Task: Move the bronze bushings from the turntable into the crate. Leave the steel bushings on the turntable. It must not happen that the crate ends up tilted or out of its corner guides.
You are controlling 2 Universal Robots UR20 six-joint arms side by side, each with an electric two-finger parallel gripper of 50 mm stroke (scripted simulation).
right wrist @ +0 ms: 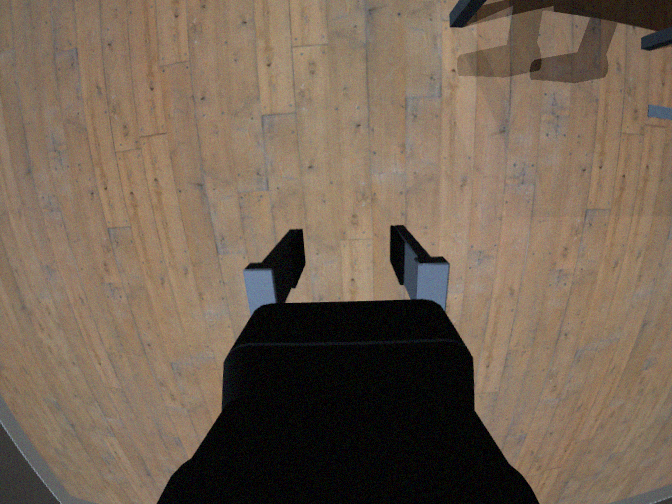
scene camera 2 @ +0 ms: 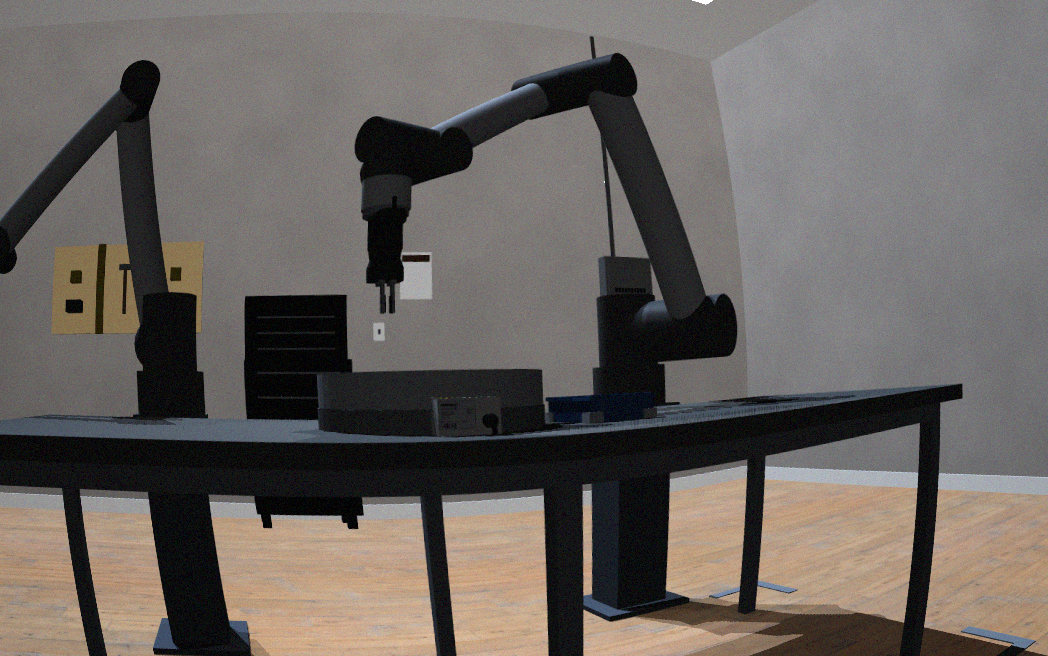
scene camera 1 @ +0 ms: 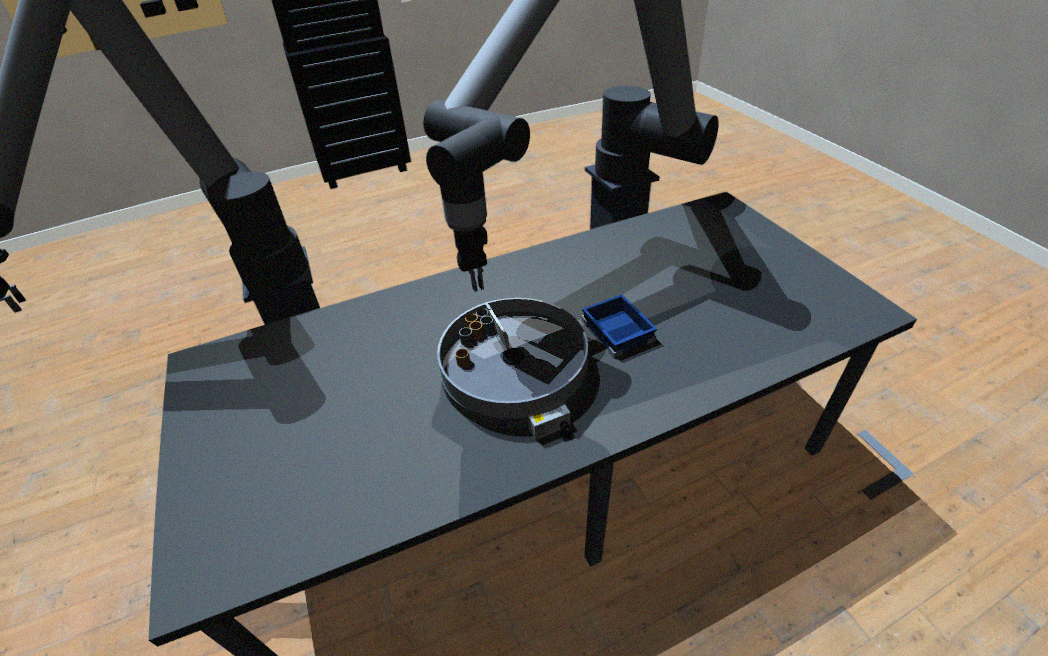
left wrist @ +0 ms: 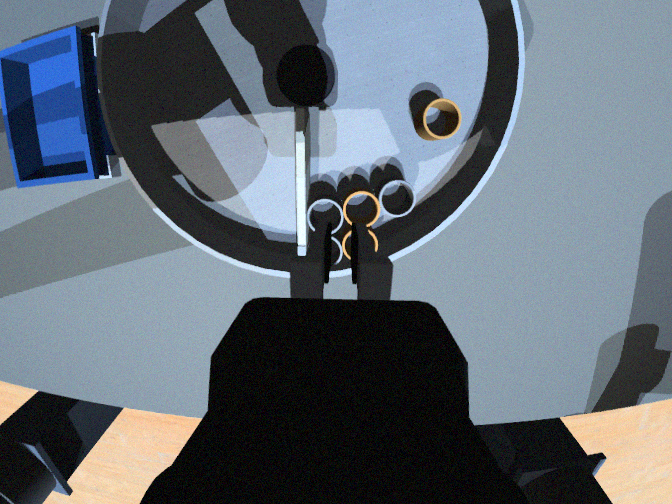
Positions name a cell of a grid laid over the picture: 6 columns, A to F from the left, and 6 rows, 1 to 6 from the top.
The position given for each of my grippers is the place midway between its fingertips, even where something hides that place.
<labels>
My left gripper shows in scene camera 2 (C3), in scene camera 1 (C3) and in the left wrist view (D3); in the right wrist view it is out of frame.
</labels>
